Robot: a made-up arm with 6 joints.
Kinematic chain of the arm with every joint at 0, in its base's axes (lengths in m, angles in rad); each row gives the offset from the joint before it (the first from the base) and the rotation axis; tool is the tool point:
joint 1: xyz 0 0 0.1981 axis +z
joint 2: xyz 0 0 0 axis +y
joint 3: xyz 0 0 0.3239 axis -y
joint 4: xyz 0 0 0 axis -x
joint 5: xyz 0.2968 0 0 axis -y
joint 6: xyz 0 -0.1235 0 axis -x
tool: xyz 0 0 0
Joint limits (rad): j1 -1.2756..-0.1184 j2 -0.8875..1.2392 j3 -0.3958..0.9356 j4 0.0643..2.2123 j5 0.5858..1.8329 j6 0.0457..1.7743
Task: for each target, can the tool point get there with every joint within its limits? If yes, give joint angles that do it. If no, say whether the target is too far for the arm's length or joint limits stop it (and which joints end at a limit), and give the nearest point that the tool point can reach.
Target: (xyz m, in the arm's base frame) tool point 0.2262 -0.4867 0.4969
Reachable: yes | joints -1.1627 0.7529 0.5568 1.6881 1.1028 1.1376
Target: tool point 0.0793 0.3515 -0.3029
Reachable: no: joint limits stop it (at a limit: joint 1, joint 2, joint 3, joint 4) | nearest point 0.3920 0.0278 0.0010 | short by 0.543 m
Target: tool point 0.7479 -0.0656 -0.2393
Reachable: no: too far | nearest point 0.5074 -0.0497 0.0549 | short by 0.380 m
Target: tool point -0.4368 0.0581 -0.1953
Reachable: no: joint limits stop it (at a limit: joint 1, joint 2, joint 3, joint 4) | nearest point -0.0321 -0.3182 0.0068 | short by 0.588 m
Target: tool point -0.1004 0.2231 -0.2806
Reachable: no: joint limits stop it (at a limit: joint 1, joint 2, joint 3, joint 4) | nearest point 0.3920 0.0278 0.0010 | short by 0.600 m
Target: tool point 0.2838 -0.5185 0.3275
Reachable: yes | joints -1.0186 1.0044 0.4819 1.3224 0.8800 0.9580
